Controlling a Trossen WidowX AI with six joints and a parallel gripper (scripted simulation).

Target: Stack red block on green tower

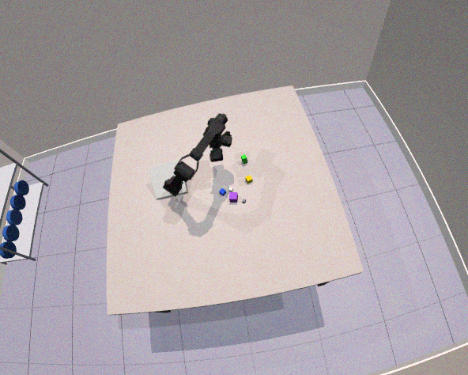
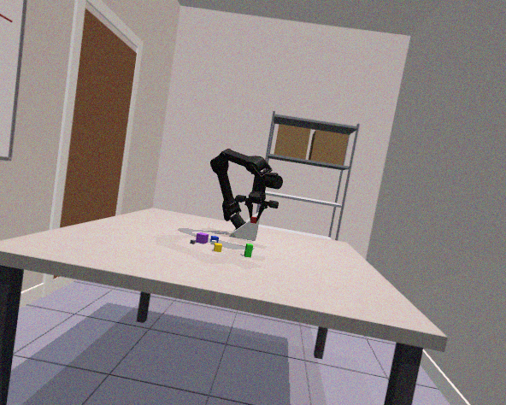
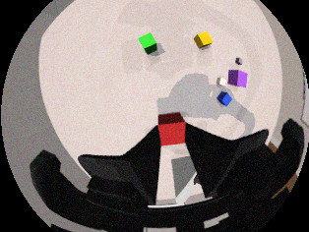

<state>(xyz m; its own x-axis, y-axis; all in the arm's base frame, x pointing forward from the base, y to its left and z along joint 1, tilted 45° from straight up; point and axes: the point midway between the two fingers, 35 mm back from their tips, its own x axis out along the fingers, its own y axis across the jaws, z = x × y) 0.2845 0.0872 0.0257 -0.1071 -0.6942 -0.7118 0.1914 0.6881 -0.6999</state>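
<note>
Now: gripper tip 12 cm short of the yellow block, 13 cm to the left of it and 12 cm above it. Round my gripper tip: blue block (4 cm behind, 16 cm to the right, 12 cm below); white cube (1 cm ahead, 16 cm to the right, 12 cm below); red block (right at my gripper tip).
</note>
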